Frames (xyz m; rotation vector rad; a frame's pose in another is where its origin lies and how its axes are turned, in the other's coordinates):
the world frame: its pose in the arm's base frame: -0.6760 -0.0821 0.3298 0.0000 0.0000 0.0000
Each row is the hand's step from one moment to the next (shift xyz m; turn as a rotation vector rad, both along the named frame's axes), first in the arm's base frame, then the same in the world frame.
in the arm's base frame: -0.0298 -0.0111 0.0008 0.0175 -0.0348 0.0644
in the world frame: -0.0298 -0.0111 0.0008 0.0175 -0.0348 0.0644
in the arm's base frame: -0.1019 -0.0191 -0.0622 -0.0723 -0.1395 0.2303
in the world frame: -0.1019 -0.0191 -0.0622 -0.0723 -0.1395 0.2303
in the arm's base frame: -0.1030 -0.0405 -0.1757 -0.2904 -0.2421 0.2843
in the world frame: -0.1030 -0.0405 -0.1757 -0.2904 -0.2421 0.2843
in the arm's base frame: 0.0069 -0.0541 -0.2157 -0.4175 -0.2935 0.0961
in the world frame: 0.0069 -0.0541 -0.2157 -0.4175 -0.2935 0.0961
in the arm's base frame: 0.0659 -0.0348 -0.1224 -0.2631 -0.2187 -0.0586
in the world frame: 0.0659 -0.0348 -0.1224 -0.2631 -0.2187 -0.0586
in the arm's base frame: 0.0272 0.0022 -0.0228 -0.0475 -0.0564 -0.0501
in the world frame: 0.0272 0.0022 -0.0228 -0.0475 -0.0564 -0.0501
